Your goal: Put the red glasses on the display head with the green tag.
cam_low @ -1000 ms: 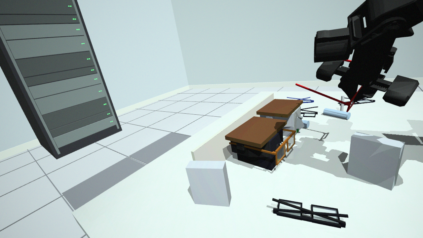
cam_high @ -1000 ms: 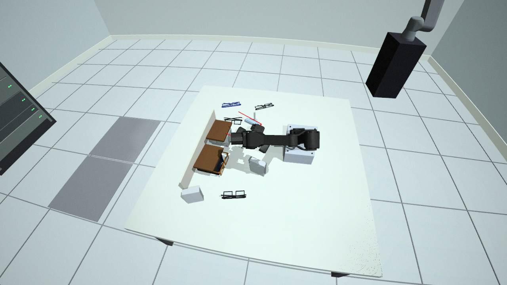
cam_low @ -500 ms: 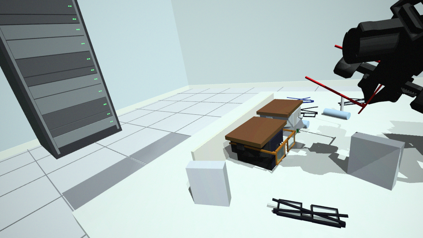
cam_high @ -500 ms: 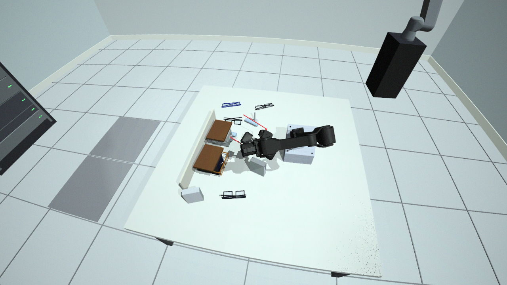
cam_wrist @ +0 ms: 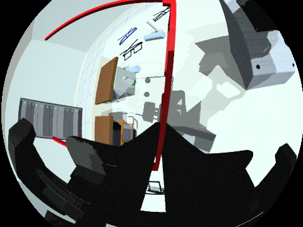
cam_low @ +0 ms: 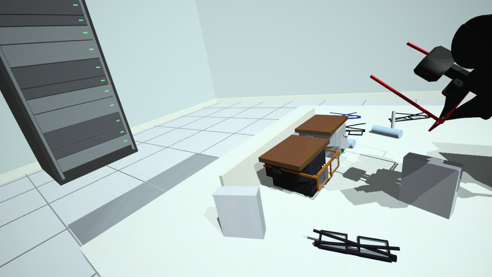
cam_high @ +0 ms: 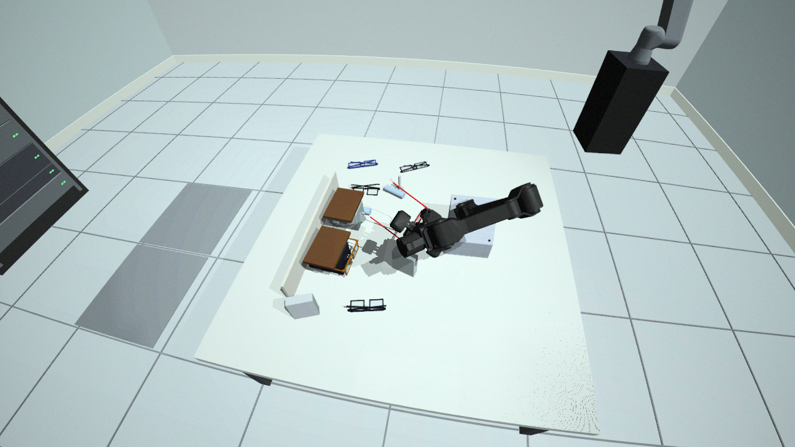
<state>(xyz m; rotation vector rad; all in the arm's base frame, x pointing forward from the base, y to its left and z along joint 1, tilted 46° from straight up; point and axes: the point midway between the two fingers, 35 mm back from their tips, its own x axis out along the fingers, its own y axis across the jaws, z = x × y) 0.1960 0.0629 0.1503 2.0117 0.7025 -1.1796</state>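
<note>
Now: gripper tip 25 cm short of the light grey head, 21 cm to the left of it and 13 cm above it. The rest, counted from my gripper tip: black head 27 cm ahead, 13 cm below, 1 cm to the left; then grey post 42 cm to the right, 17 cm below, 5 cm ahead; then low wall 38 cm ahead, 14 cm below, 12 cm to the right.
</note>
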